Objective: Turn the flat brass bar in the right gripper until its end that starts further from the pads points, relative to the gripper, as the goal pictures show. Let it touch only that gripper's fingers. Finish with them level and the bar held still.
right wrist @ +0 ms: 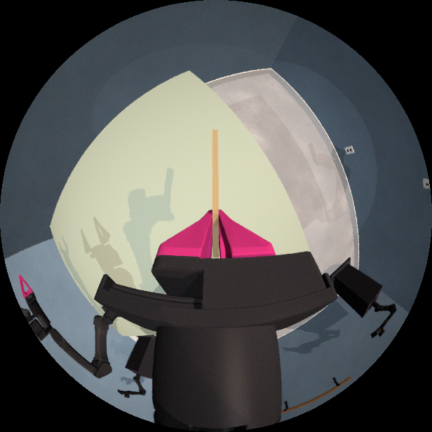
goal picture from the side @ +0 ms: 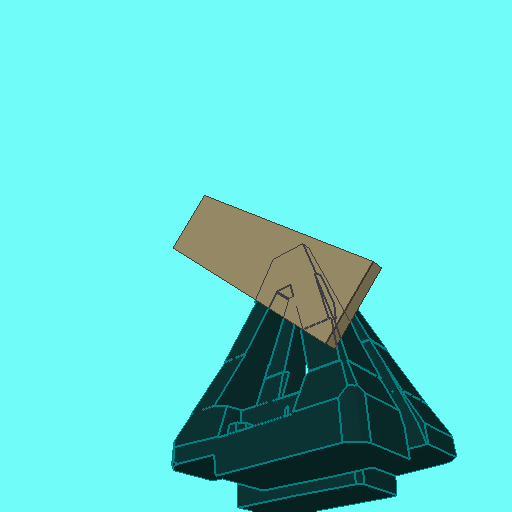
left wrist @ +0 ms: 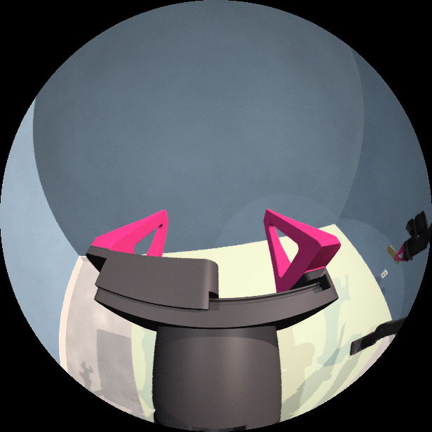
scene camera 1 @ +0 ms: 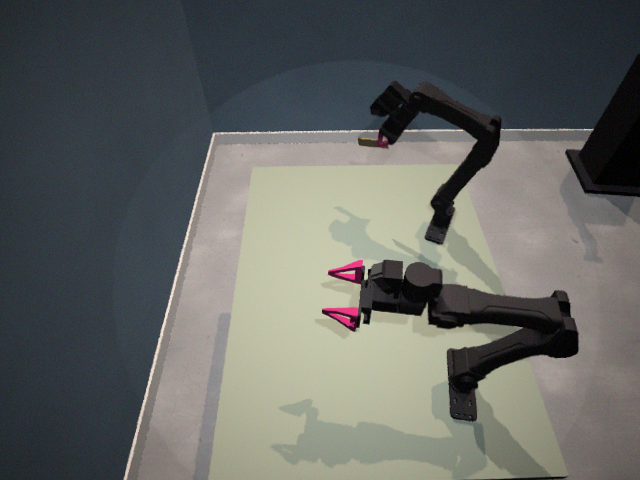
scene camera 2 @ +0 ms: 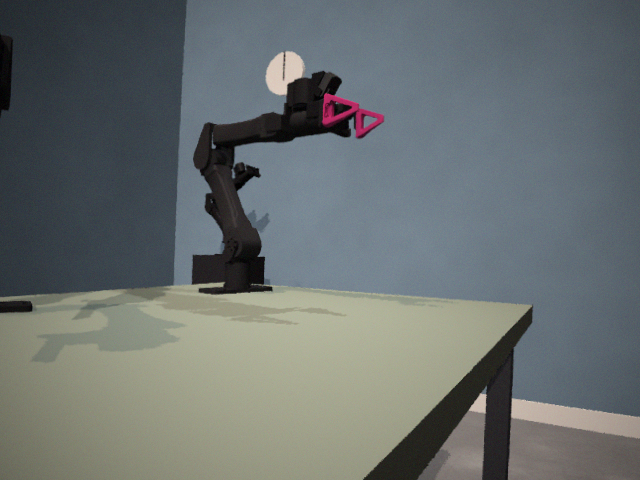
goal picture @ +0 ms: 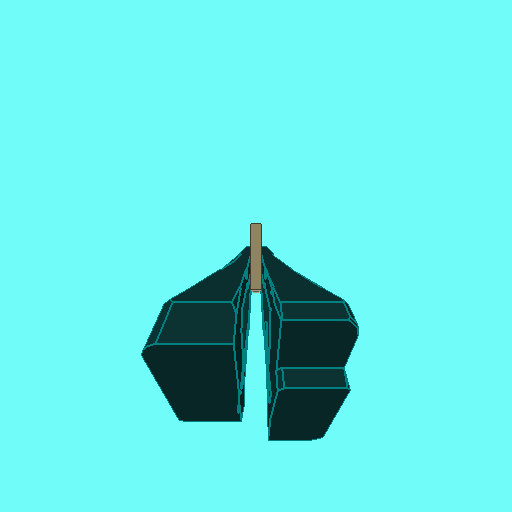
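Seen in the pictures: left gripper, fingertip midpoint: (scene camera 1: 325,291) (scene camera 2: 371,112); right gripper, fingertip midpoint: (scene camera 1: 378,145); left arm's base at its link origin: (scene camera 1: 460,383) (scene camera 2: 236,291); right arm's base at its link origin: (scene camera 1: 440,223).
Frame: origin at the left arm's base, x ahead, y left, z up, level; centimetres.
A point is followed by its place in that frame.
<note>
The flat brass bar (scene camera 1: 367,141) @(x 34.1, y -74.0, z 25.5 cm) (left wrist: 392,252) (right wrist: 215,165) is held in my right gripper (scene camera 1: 383,140) @(x 29.9, y -72.5, z 25.3 cm) (left wrist: 394,257) (right wrist: 215,215), which is shut on it high above the floor. In scene camera 1 its long part points left from the pink fingers, at an angle to the gripper, and a short bit shows past them on the right. In the right wrist view it is edge-on, a narrow straight strip running up from between the fingertips; its lower end is hidden by the gripper body. My left gripper (scene camera 1: 326,291) @(x 39.1, y 0.1, z 40.2 cm) (scene camera 2: 370,112) @(x 39.1, y 0.1, z 40.2 cm) (left wrist: 215,214) is open and empty, apart from the bar.
A pale green table (scene camera 1: 284,206) @(x 64.0, y -62.0, z 0.0 cm) (scene camera 2: 310,387) @(x 66.9, y -51.9, z 0.0 cm) lies below both arms. The left arm (scene camera 1: 506,310) @(x 2.6, y 1.4, z 43.2 cm) stands below the right arm (scene camera 1: 460,111) @(x 8.0, y -61.4, z 48.0 cm) in scene camera 1. A dark stand (scene camera 1: 612,134) is at the upper right. A pale disc (scene camera 2: 279,72) hangs on the wall.
</note>
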